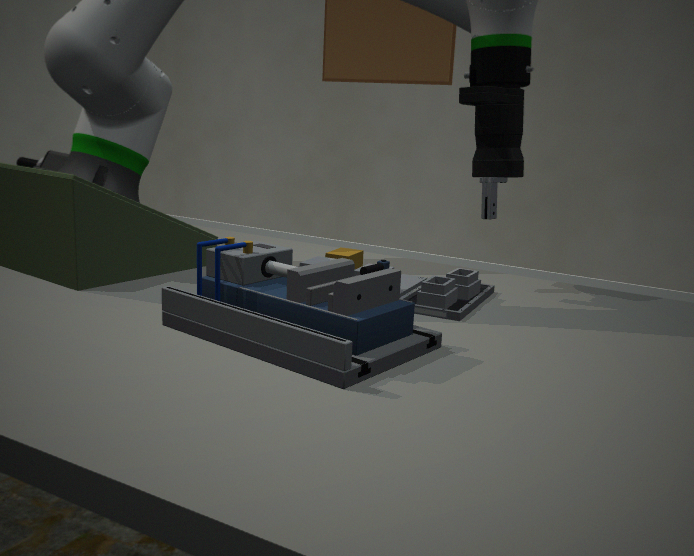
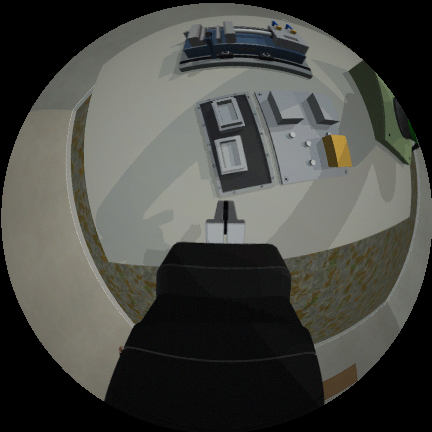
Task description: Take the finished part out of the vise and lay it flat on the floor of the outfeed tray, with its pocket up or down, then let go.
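Frame: origin at the arm's base, x ahead, y left, z up, level; centimetres.
Seen in the pictures: gripper, fingertip midpoint: (image 1: 489, 218) (image 2: 225, 210); arm's base, origin of the base link: (image 1: 94, 197).
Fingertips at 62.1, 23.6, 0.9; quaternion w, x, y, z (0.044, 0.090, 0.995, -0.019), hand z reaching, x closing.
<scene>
Offsets run from my fingertips to a thing's top centre, as dx, dy, dz. "spot": to the spot under its first point.
Two light grey rectangular parts lie flat in the outfeed tray (image 1: 478, 300) (image 2: 250, 175), pockets up. One part @[-2.1, -14.4, -7.7] (image 1: 437, 301) (image 2: 228, 114) is nearer the vise; the other part @[-1.2, -6.9, -7.7] (image 1: 463, 289) (image 2: 231, 155) lies beside it, a gap between them. The vise @[-11.0, -38.0, -1.9] (image 1: 385, 327) (image 2: 245, 49) stands on its slotted base; no finished part can be made out between its jaws, though the jaw gap is partly hidden. My gripper (image 1: 489, 217) (image 2: 225, 210) is shut and empty, pointing down, high above the table and clear of the tray and both parts.
A grey fixture plate @[-17.3, -10.8, -11.0] (image 2: 295, 167) with two wedge blocks, small pins and a yellow block @[-22.2, -6.7, -7.4] (image 1: 344, 256) (image 2: 338, 151) is beside the tray. Blue hoses @[spot: -19.6, -43.3, -3.9] (image 1: 217, 272) rise at the vise's rear end. A green robot pedestal (image 1: 40, 231) (image 2: 382, 117) stands beyond the vise.
</scene>
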